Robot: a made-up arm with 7 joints. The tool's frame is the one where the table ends. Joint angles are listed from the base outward.
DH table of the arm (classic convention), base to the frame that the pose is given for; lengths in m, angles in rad. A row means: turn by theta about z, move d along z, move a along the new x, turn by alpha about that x. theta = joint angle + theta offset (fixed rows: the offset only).
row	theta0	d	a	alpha
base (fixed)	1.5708	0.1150	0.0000	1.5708
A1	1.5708	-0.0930	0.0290	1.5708
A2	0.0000	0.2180	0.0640	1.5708
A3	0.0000	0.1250	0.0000	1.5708
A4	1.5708	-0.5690	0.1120	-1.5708
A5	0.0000	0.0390	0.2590	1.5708
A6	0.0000	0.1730	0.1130	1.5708
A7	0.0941	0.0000	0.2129	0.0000
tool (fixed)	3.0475	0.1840	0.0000	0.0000
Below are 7 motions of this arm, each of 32 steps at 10 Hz.
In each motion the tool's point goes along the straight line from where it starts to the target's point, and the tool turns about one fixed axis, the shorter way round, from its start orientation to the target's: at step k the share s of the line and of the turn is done. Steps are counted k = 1, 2, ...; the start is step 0. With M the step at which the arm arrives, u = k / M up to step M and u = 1 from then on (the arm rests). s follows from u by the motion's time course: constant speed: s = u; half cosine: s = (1 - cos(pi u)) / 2; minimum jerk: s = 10 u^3 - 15 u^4 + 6 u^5.
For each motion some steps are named. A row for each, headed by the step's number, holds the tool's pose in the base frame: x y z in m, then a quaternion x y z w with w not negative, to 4 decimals.
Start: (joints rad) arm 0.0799 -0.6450 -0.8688 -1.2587 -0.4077 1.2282 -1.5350
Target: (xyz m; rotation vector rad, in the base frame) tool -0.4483 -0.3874 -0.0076 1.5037 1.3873 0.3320
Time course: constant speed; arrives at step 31
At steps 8, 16, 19, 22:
8: -0.7392 -0.0478 0.3490 0.6327 0.3061 -0.2250 0.6748
16: -0.6380 -0.1659 0.2250 0.6471 0.4117 -0.1005 0.6338
19: -0.6001 -0.2102 0.1785 0.6477 0.4485 -0.0529 0.6137
22: -0.5621 -0.2545 0.1319 0.6457 0.4834 -0.0050 0.5911

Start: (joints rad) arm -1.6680 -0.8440 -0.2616 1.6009 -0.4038 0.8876 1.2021
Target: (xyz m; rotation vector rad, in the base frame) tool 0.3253 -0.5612 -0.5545 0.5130 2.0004 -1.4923
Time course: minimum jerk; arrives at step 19
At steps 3, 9, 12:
3: 0.1339 -0.2849 -0.2201 0.3252 0.5480 -0.5757 0.5124
9: 0.2169 -0.4046 -0.3650 0.2712 0.6446 -0.5766 0.4226
12: 0.2731 -0.4858 -0.4633 0.2314 0.7027 -0.5705 0.3567

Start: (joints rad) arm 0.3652 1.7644 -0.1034 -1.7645 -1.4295 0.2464 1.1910
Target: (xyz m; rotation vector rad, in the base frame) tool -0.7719 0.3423 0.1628 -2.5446 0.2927 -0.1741
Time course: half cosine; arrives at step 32
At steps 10, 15, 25, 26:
10: -0.3407 0.2517 0.2942 -0.9664 -0.1784 0.1119 0.1473
15: -0.4675 0.2784 0.2556 -0.9753 -0.0945 0.0604 0.1902
25: -0.7090 0.3291 0.1820 -0.9610 0.0673 -0.0392 0.2653
26: -0.7252 0.3325 0.1770 -0.9586 0.0782 -0.0459 0.2700

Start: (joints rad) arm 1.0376 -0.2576 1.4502 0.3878 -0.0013 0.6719 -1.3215
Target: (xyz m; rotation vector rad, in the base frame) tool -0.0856 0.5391 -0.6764 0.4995 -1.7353 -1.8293
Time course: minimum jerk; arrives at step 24
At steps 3, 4, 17, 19, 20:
3: -0.6236 0.6148 -0.2052 0.1370 -0.5628 -0.5063 0.6388
4: -0.6129 0.6133 -0.2145 0.1382 -0.5655 -0.5107 0.6326
17: -0.1688 0.5508 -0.6035 0.1807 -0.6416 -0.6625 0.3417
19: -0.1209 0.5441 -0.6455 0.1841 -0.6455 -0.6746 0.3073
20: -0.1050 0.5418 -0.6594 0.1852 -0.6466 -0.6784 0.2958

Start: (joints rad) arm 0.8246 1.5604 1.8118 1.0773 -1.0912 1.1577 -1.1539
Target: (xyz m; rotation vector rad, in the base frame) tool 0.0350 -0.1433 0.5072 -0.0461 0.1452 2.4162
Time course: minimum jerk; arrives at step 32
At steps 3, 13, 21, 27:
3: -0.0504 -0.2638 0.0982 0.5404 0.0838 0.6898 0.4746
13: -0.0228 -0.2248 0.2305 0.3732 0.0781 0.8051 0.4543
21: 0.0156 -0.1707 0.4143 0.1167 0.0649 0.9089 0.3950
27: 0.0324 -0.1469 0.4949 0.0000 0.0573 0.9317 0.3586

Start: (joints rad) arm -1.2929 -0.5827 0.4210 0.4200 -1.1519 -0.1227 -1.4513
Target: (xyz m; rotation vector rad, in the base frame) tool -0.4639 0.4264 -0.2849 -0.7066 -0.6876 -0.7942
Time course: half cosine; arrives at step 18
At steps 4, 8, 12, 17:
4: -0.4799 -0.0434 -0.3555 -0.6300 -0.4804 0.0868 0.6040
8: -0.4745 0.1142 -0.3318 -0.5512 -0.4449 -0.0719 0.7022
12: -0.4684 0.2934 -0.3049 -0.4333 -0.3819 -0.2484 0.7776
17: -0.4640 0.4224 -0.2855 -0.3335 -0.3233 -0.3675 0.8057

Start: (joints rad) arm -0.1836 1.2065 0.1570 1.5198 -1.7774 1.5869 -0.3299
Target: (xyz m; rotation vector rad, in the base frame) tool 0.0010 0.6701 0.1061 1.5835 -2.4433 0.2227
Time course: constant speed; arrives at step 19
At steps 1, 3, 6, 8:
1: 0.0970 0.3757 -0.0980 0.5260 -0.3545 0.6110 0.4736
3: 0.0863 0.4084 -0.0753 0.5466 -0.4267 0.5663 0.4455
6: 0.0703 0.4575 -0.0413 0.5687 -0.5282 0.4904 0.3962
8: 0.0597 0.4902 -0.0186 0.5776 -0.5904 0.4346 0.3591

